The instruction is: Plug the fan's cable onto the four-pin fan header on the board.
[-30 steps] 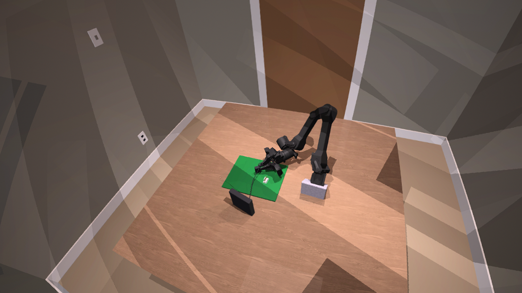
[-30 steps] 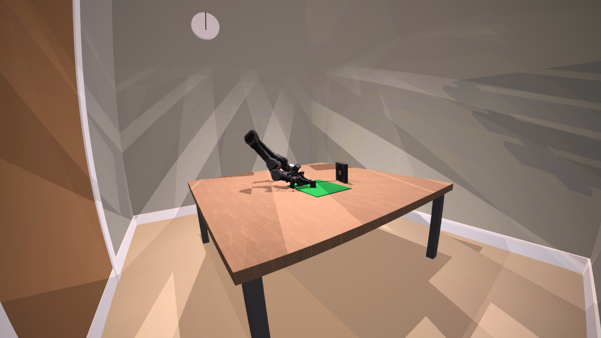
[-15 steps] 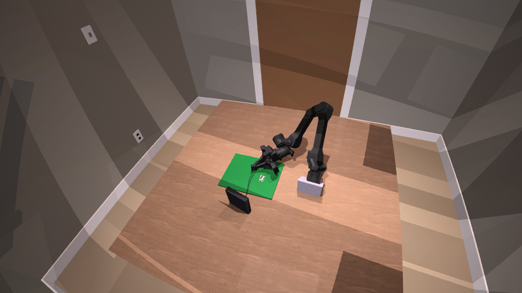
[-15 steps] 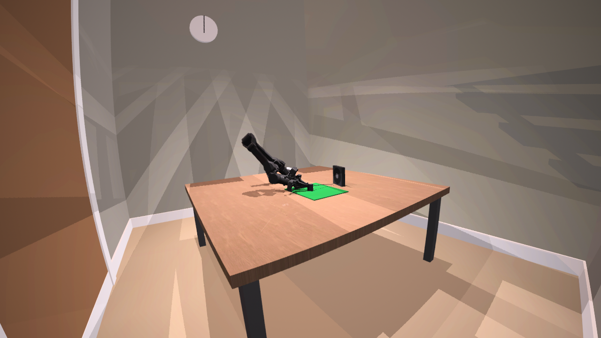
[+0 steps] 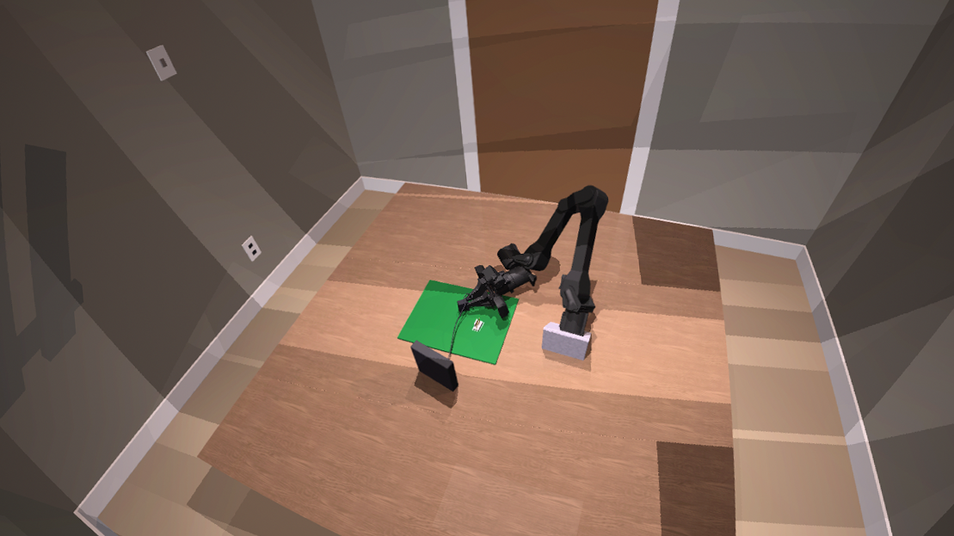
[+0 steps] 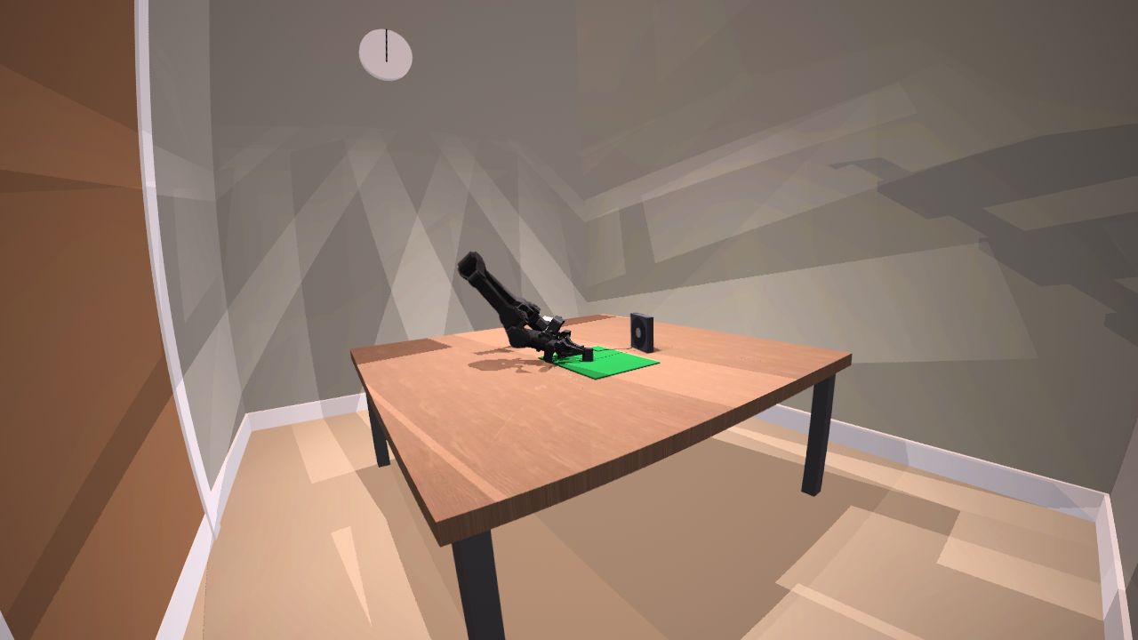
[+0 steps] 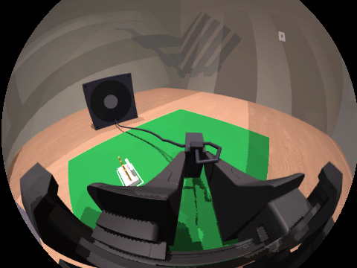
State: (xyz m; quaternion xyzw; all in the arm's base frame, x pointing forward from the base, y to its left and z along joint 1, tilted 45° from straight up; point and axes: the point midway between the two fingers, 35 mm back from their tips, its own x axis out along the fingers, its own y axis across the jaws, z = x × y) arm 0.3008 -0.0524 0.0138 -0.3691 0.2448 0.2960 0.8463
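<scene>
My gripper tip is now 10 mm short of the green board, 40 mm to the right of it and 50 mm above it. Round my gripper tip: black fan 20 mm behind, 230 mm to the left, 30 mm above; black plug 10 mm ahead, 10 mm to the left, 10 mm below.
</scene>
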